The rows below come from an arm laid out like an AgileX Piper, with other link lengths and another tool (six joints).
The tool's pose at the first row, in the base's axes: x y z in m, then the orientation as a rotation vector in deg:
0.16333 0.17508 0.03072 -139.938 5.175 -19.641
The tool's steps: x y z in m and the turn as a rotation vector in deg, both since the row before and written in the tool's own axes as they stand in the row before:
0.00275 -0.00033 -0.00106 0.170 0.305 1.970
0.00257 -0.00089 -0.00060 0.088 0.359 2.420
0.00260 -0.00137 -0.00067 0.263 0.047 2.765
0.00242 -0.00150 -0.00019 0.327 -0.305 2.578
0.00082 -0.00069 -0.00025 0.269 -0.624 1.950
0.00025 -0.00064 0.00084 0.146 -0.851 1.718
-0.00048 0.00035 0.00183 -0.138 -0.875 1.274
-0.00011 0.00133 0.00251 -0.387 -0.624 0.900
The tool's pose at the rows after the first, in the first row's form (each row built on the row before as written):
0.16569 0.17428 0.03233 -139.464 7.669 -19.134
0.16801 0.17414 0.03387 -138.957 10.737 -18.489
0.17039 0.17421 0.03572 -138.199 14.031 -17.308
0.17279 0.17460 0.03721 -137.388 16.907 -15.788
0.17360 0.17472 0.03795 -136.744 18.882 -14.167
0.17417 0.17563 0.03779 -136.251 20.489 -12.370
0.17411 0.17669 0.03618 -136.113 21.606 -10.714
0.17431 0.17738 0.03343 -136.288 22.442 -9.493

